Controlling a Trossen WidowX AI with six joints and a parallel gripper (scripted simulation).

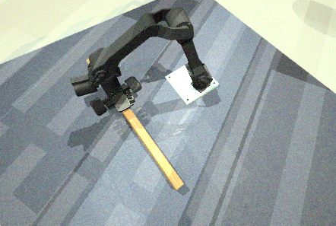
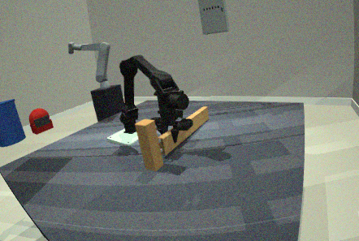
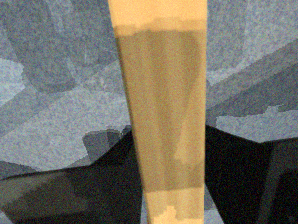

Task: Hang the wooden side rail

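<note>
Now: gripper tip 130 mm to the left of the headboard post, 50 mm below it and 10 mm past it.
</note>
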